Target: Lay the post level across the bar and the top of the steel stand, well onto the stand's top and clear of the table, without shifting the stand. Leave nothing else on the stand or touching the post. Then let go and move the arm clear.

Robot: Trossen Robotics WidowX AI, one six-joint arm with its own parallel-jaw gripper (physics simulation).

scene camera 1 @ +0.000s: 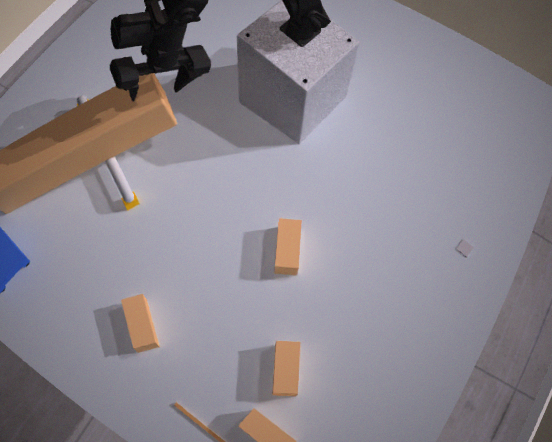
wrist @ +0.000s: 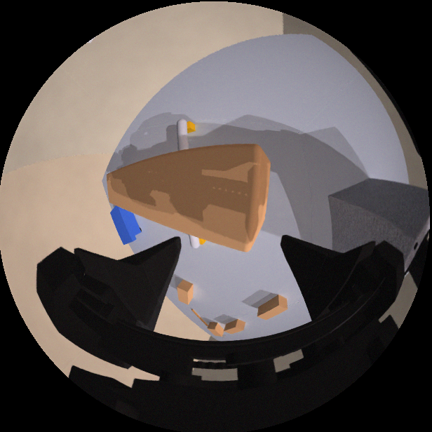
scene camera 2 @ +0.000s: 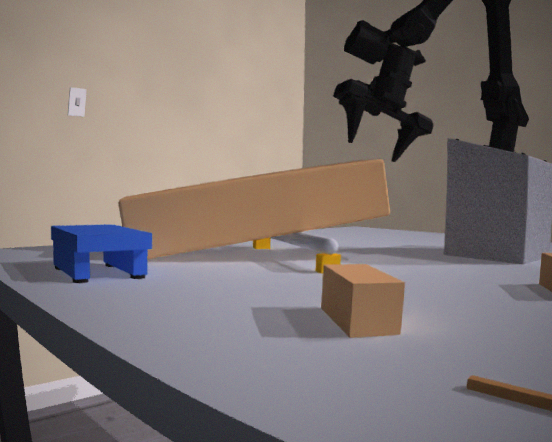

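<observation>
The long orange-brown post lies tilted across the grey bar, its end nearer the arm raised. Its far end is low, close to the table behind the blue stand; whether it touches the table is hidden. In scene camera 2 the stand is upright on its legs, in front of the post's low end, its top bare. My gripper is open and empty, above the post's raised end, fingertips apart from it.
Yellow blocks support the bar. Orange blocks and a thin stick lie on the table. The arm's grey pedestal stands beyond the raised end. A small tile lies apart.
</observation>
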